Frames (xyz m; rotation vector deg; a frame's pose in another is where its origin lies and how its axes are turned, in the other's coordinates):
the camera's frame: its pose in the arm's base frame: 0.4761 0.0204 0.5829 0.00 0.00 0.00
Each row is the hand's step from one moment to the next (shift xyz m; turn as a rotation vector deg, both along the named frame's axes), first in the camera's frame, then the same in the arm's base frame.
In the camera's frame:
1: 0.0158 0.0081 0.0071 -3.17 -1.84 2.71
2: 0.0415 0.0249 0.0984 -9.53 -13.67 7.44
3: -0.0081 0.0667 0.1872 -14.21 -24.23 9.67
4: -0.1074 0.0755 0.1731 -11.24 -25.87 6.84
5: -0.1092 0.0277 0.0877 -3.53 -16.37 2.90
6: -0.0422 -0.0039 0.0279 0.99 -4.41 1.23
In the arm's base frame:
1: 0.0158 0.0081 0.0071 -3.17 -1.84 2.71
2: 0.0415 0.0249 0.0984 -9.53 -13.67 7.44
3: -0.0081 0.0667 0.1872 -14.21 -24.23 9.67
4: -0.1074 0.0755 0.1731 -11.24 -25.87 6.84
5: -0.1092 0.0277 0.0877 -3.53 -16.37 2.90
6: -0.0422 -0.0039 0.0279 0.99 -4.41 1.23

